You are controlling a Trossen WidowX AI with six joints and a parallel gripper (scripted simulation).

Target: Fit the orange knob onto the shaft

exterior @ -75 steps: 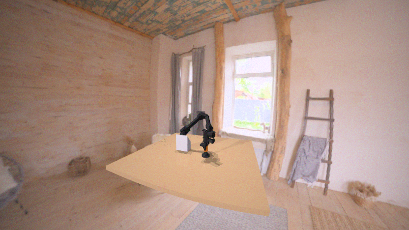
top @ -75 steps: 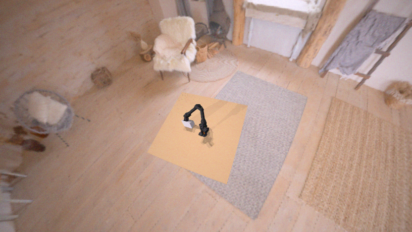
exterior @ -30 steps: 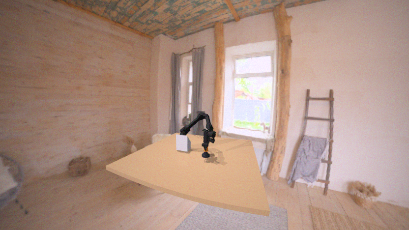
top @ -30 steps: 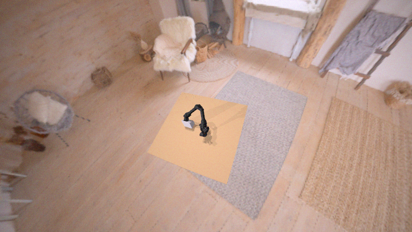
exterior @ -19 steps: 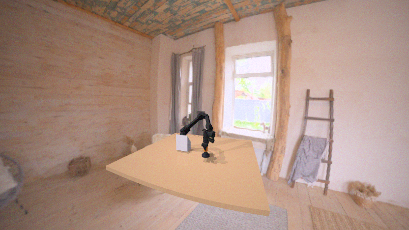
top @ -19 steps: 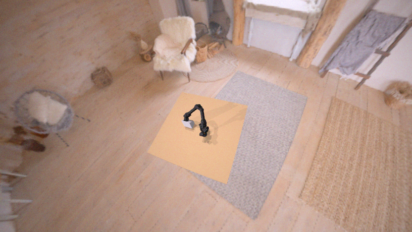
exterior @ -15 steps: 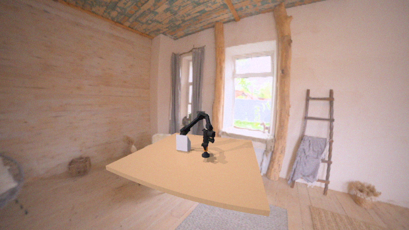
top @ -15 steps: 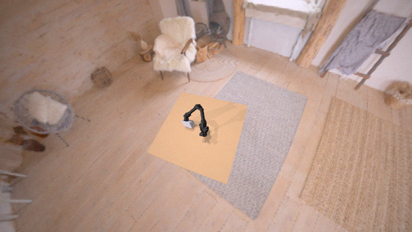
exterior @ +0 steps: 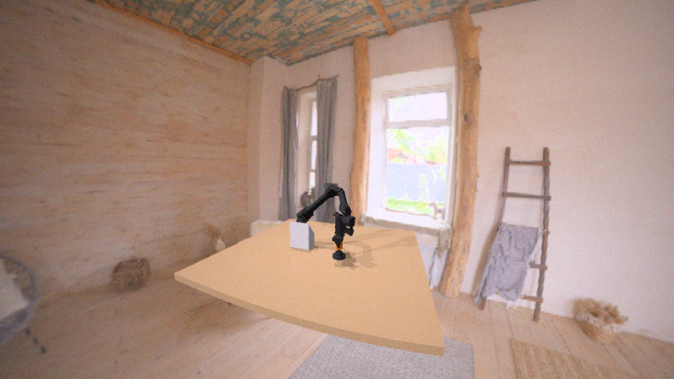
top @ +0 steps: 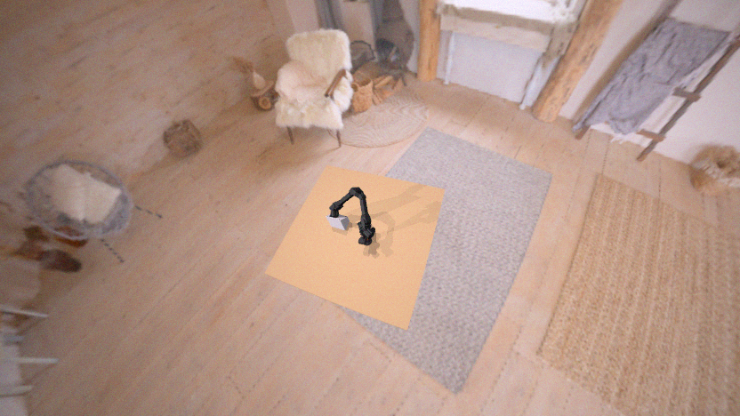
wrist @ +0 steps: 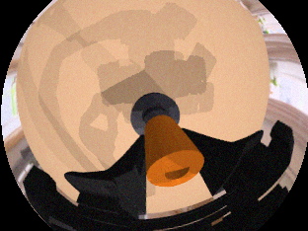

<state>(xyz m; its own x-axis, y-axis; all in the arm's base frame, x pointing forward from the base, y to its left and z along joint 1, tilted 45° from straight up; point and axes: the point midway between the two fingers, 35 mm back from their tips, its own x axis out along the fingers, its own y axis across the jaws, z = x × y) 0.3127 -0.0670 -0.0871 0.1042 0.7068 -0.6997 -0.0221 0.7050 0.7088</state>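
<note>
My gripper tip is now 20 mm below the orange knob. The rest, counted from my gripper tip: dark round pedestal: 40 mm below.
</note>
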